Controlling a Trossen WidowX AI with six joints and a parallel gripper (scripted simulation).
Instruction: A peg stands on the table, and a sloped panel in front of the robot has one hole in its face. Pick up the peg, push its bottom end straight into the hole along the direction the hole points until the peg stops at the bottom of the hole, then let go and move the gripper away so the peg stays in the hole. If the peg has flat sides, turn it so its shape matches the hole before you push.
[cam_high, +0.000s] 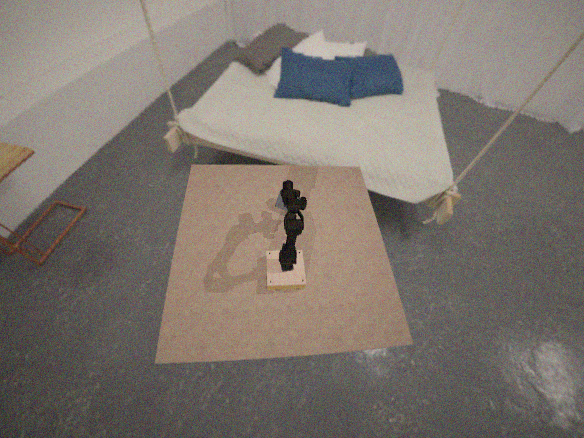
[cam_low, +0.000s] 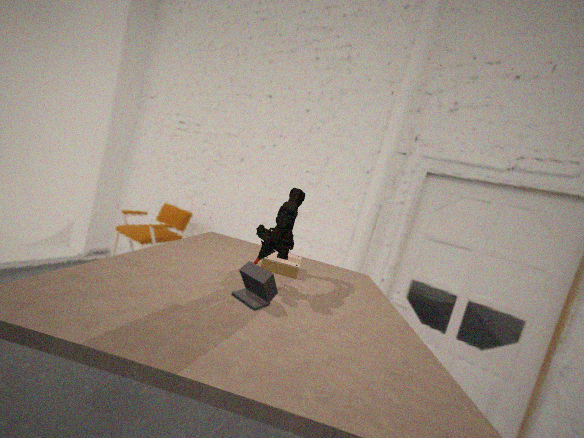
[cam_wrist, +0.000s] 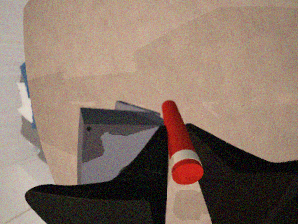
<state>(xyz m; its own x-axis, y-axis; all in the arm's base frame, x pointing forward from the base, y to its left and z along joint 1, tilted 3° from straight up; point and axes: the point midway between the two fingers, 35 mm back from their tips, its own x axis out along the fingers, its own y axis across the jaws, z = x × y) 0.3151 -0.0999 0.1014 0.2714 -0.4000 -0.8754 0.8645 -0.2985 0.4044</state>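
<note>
Now: gripper tip 11 cm short of the grey sloped panel, 5 cm above it and 3 cm to the right of it. The rest, counted from my gripper tip: red peg: 2 cm above, 1 cm to the left.
</note>
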